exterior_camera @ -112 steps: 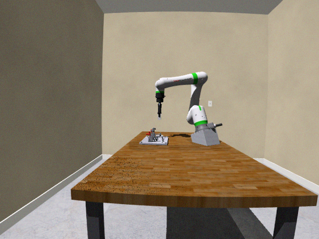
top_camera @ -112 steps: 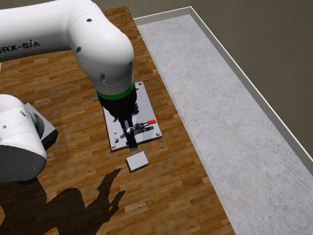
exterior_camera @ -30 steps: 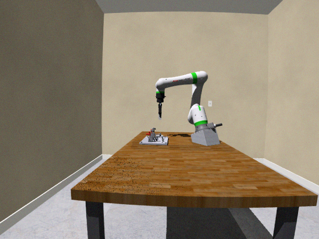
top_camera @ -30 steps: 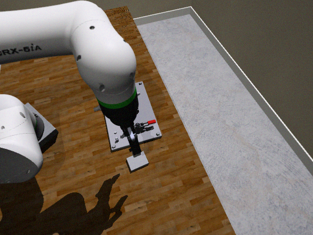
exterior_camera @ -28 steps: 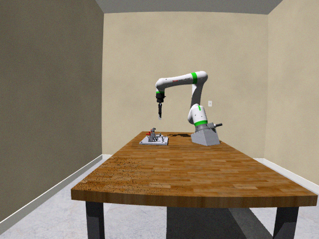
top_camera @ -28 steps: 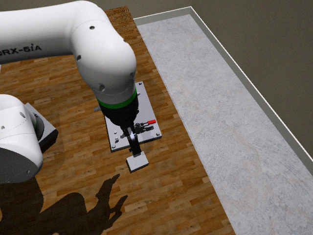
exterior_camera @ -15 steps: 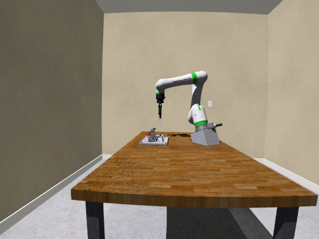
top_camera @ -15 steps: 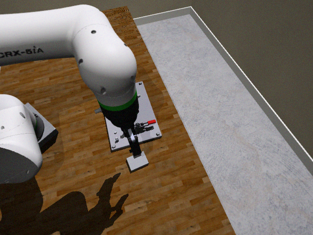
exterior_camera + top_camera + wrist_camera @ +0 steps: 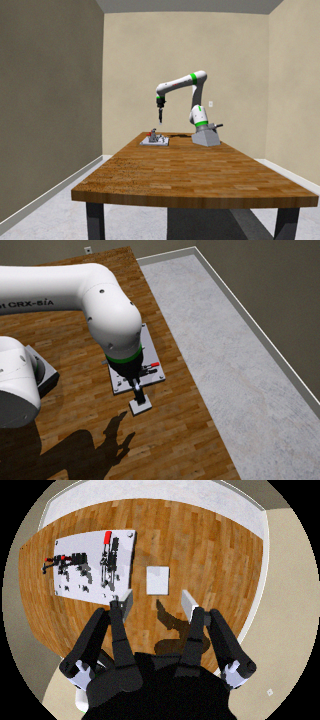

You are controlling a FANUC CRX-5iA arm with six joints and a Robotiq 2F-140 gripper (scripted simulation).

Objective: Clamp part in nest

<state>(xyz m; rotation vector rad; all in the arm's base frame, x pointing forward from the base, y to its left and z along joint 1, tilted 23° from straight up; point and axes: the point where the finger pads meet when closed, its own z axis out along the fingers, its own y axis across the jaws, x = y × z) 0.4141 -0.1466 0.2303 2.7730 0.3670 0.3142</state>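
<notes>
The part is 16 cm below my hand. The rest, counted from my hand: grey fixture plate: 26 cm to the left, 16 cm below.
</notes>
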